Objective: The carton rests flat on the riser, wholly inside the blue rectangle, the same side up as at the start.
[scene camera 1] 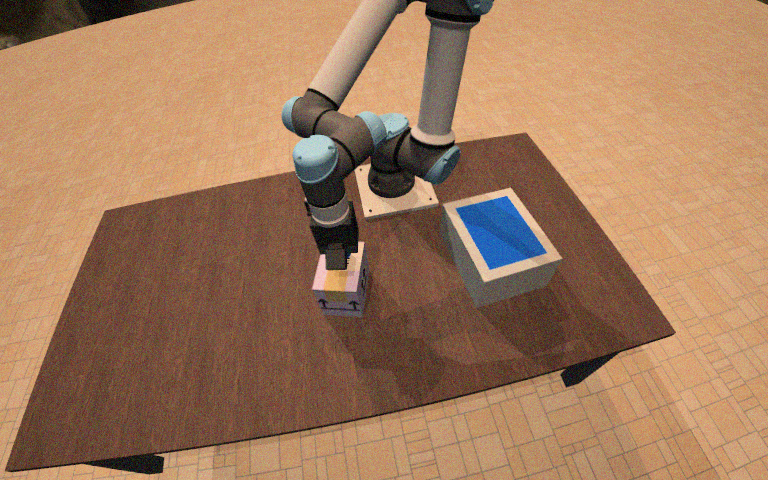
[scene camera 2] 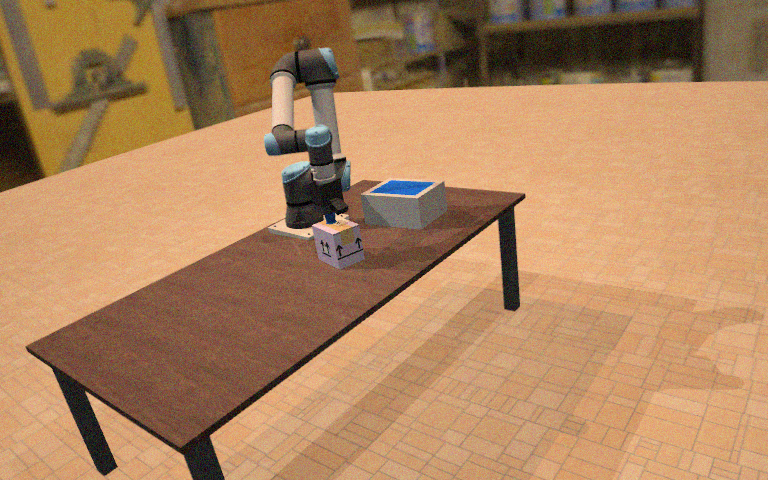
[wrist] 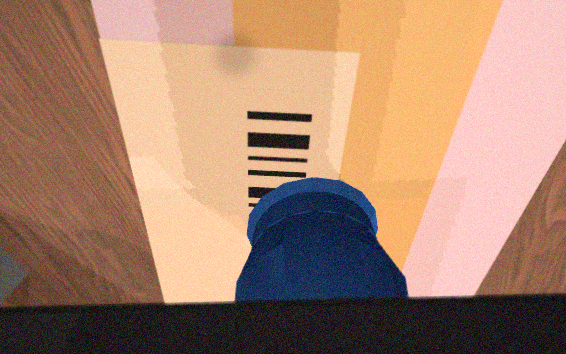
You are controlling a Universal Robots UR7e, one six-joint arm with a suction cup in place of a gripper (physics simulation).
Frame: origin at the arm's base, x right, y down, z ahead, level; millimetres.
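Seen in the pictures: end effector, tool point: (scene camera 2: 331,222) (wrist: 311,229); arm's base, origin of the base link: (scene camera 1: 391,181) (scene camera 2: 304,221).
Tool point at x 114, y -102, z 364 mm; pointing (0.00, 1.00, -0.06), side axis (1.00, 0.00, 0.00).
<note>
Offsets run from my tool point to a thing's middle. "spot": to the spot under its first point. Level surfaces: height alone.
The carton {dx +7, dy +61, dz +30 mm} (scene camera 1: 336,288) (scene camera 2: 338,246) is a small lilac box with an orange tape strip and arrow marks. It stands upright on the table left of the riser. In the wrist view its top {spot: dx -21, dy -1, dz +37 mm} (wrist: 211,105) shows a cream label with a barcode. My suction cup (scene camera 1: 336,261) (scene camera 2: 330,218) (wrist: 313,204) is directly over the carton's top, at or just above the label's edge; I cannot tell whether it touches. It holds nothing. The grey riser {dx -378, dy +62, dz -58 mm} (scene camera 1: 506,281) (scene camera 2: 401,211) stands to the right, and the blue rectangle {dx -378, dy +3, dz -58 mm} (scene camera 1: 498,230) (scene camera 2: 402,187) on its top is bare.
The dark wooden table {dy +123 mm} (scene camera 1: 239,310) (scene camera 2: 239,305) (wrist: 123,228) carries everything. The arm's base plate (scene camera 1: 396,202) (scene camera 2: 287,231) sits behind the carton, between it and the riser. The table's front edge runs close to the carton in scene camera 2.
</note>
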